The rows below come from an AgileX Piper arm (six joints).
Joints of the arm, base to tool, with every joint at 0 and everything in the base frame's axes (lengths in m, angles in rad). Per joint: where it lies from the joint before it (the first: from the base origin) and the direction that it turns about. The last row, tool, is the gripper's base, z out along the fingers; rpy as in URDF.
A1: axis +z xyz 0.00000 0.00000 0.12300
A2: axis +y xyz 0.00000 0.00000 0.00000
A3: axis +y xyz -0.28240 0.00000 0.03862
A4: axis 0.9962 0 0.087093 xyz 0.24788 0.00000 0.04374
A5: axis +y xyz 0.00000 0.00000 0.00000
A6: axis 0.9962 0 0.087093 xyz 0.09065 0.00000 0.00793
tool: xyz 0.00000 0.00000 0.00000 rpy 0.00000 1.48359 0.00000
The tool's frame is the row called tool.
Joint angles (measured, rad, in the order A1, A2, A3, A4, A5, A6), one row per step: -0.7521 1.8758 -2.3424 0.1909 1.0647 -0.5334; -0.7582 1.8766 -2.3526 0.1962 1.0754 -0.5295; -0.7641 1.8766 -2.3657 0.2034 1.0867 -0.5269; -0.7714 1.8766 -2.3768 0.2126 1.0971 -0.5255; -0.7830 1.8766 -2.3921 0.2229 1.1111 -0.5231; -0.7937 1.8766 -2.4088 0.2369 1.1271 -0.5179; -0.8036 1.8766 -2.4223 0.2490 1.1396 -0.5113; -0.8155 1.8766 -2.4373 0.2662 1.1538 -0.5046; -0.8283 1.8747 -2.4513 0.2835 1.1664 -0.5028; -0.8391 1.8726 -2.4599 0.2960 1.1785 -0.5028; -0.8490 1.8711 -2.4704 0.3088 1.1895 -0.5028; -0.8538 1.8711 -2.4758 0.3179 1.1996 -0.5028; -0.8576 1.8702 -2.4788 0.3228 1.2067 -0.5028
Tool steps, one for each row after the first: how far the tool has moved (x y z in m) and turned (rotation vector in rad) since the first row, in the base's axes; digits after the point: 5 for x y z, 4 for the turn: -0.00224 -0.00056 0.00176 0.0061 -0.0034 -0.0034; -0.00480 -0.00046 0.00460 0.0102 -0.0094 -0.0048; -0.00746 -0.00079 0.00698 0.0153 -0.0152 -0.0059; -0.01166 -0.00178 0.01021 0.0208 -0.0223 -0.0103; -0.01562 -0.00197 0.01369 0.0306 -0.0321 -0.0124; -0.01912 -0.00236 0.01653 0.0402 -0.0419 -0.0159; -0.02308 -0.00270 0.01969 0.0524 -0.0542 -0.0177; -0.02765 -0.00278 0.02343 0.0591 -0.0661 -0.0179; -0.03150 -0.00301 0.02575 0.0649 -0.0711 -0.0183; -0.03507 -0.00291 0.02842 0.0691 -0.0779 -0.0175; -0.03660 -0.00264 0.02920 0.0757 -0.0788 -0.0143; -0.03803 -0.00247 0.02985 0.0794 -0.0786 -0.0134
